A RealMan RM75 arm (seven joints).
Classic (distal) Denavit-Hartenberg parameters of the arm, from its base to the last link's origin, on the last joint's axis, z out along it. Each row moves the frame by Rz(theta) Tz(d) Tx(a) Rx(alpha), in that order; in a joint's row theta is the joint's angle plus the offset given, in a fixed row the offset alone. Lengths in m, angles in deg.
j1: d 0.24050, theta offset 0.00, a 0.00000, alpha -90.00
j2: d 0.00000, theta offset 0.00, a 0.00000, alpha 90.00
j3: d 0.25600, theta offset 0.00, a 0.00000, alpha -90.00
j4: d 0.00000, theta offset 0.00, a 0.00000, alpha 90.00
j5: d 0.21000, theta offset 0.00, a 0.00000, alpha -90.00
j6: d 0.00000, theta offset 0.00, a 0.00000, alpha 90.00
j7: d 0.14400, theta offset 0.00, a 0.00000, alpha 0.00
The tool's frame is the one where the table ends.
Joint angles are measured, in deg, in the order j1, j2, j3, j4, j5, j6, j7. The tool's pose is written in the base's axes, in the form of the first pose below.
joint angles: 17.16, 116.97, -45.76, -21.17, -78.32, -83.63, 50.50
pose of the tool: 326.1 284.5 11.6 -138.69 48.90 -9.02
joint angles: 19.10, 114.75, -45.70, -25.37, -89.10, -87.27, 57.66
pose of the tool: 317.4 288.1 18.4 -151.85 43.23 -13.38
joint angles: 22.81, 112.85, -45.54, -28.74, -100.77, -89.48, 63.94
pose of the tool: 309.3 298.0 21.4 -162.37 34.33 -16.34
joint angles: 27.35, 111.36, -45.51, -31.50, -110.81, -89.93, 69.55
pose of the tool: 301.0 315.1 26.0 -167.84 24.95 -17.19
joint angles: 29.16, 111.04, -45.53, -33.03, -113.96, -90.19, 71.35
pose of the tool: 295.1 323.5 29.1 -168.79 21.78 -16.38
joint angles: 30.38, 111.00, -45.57, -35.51, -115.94, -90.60, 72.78
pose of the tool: 287.8 331.6 34.1 -168.65 19.51 -14.74
